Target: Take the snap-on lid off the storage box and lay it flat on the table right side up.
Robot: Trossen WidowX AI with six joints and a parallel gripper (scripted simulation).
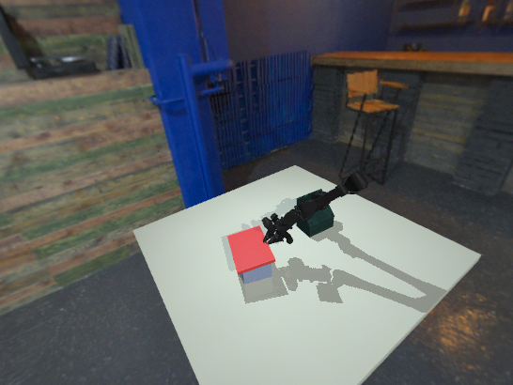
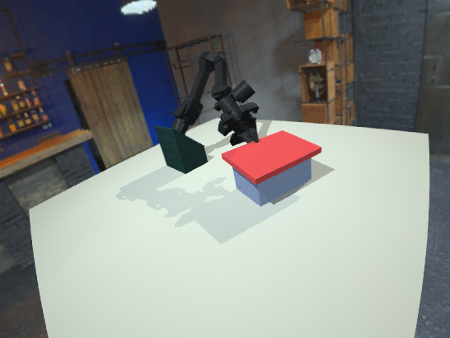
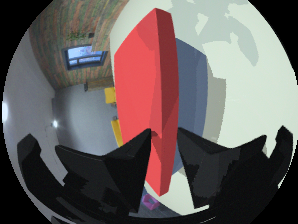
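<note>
Now: gripper tip 70 mm short of the red lid and 30 mm to the left of it. Round my gripper tip: storage box 70 mm ahead, 20 mm to the right, 60 mm below.
</note>
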